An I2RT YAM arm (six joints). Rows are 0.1 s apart.
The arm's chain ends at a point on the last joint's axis. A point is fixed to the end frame.
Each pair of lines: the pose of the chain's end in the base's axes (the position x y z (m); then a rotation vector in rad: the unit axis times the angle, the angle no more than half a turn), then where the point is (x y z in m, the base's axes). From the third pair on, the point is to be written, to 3 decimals.
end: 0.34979 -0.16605 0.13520 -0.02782 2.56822 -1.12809
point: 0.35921 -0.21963 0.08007
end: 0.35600 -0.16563 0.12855 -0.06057 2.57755 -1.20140
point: 0.36308 -0.22179 0.07569
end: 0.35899 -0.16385 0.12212 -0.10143 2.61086 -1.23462
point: 0.364 -0.221 0.070
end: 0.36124 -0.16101 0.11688 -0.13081 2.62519 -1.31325
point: 0.363 -0.220 0.067
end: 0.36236 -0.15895 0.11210 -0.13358 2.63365 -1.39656
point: 0.361 -0.221 0.065
